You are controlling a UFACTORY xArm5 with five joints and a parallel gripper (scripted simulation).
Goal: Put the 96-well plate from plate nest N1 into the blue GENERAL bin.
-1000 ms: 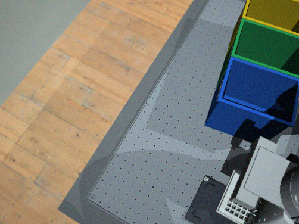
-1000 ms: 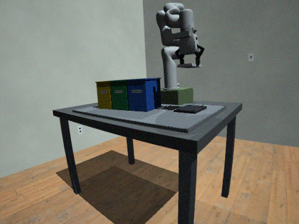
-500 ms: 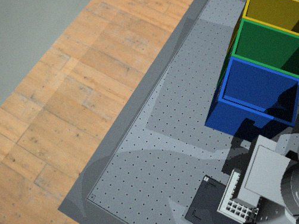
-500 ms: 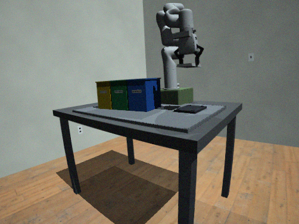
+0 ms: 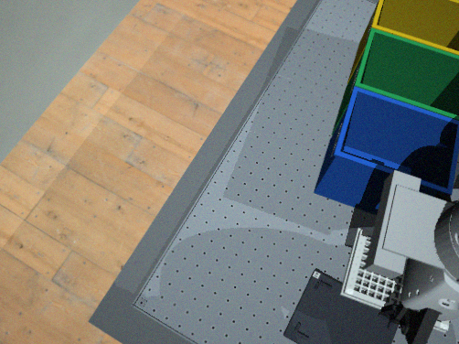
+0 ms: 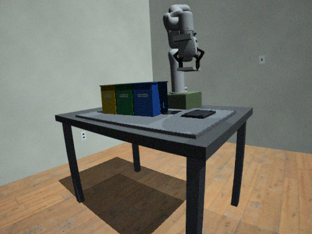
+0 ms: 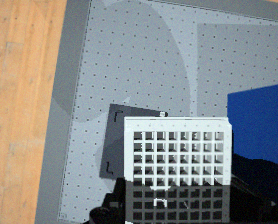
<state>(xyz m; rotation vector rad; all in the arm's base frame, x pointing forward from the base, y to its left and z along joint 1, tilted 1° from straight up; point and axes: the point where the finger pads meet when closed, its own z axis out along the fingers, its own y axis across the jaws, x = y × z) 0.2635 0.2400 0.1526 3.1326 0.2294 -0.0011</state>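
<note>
My gripper is now 60 mm short of the blue bin, 220 mm to the left of it and 160 mm above it. The rest, counted from my hand: 96-well plate: 10 mm below; green bin: 70 mm ahead, 350 mm to the right, 160 mm below; dark plate nest: 10 mm behind, 40 mm to the left, 240 mm below.
</note>
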